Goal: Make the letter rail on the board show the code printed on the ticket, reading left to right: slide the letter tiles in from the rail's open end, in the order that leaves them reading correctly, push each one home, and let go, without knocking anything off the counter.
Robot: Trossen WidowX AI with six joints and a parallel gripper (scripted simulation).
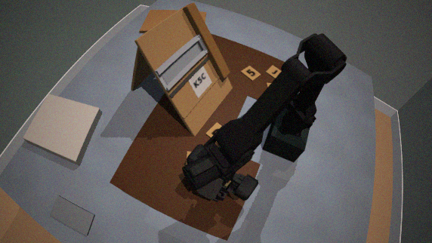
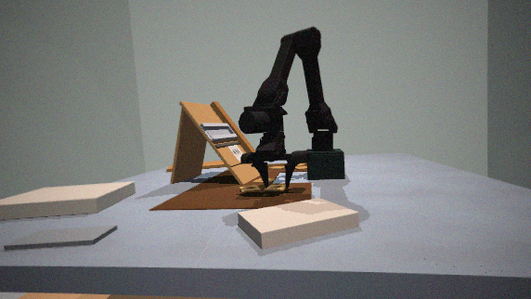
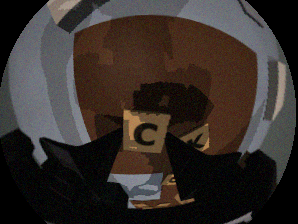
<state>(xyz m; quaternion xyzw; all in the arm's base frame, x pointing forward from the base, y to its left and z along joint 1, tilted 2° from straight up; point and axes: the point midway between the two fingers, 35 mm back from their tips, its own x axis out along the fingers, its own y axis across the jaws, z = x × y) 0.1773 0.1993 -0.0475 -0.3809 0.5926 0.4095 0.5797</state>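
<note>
Right now my gripper tip is 270 mm to the left of the white ticket, 130 mm short of it and 90 mm below it. From my gripper tip the other things lie so: thin grey plate: 400 mm ahead, 250 mm to the left, 10 mm below; then brown mat: 240 mm to the right, 20 mm ahead, 10 mm below; then beige block: 580 mm ahead, 10 mm to the right, 10 mm above.
</note>
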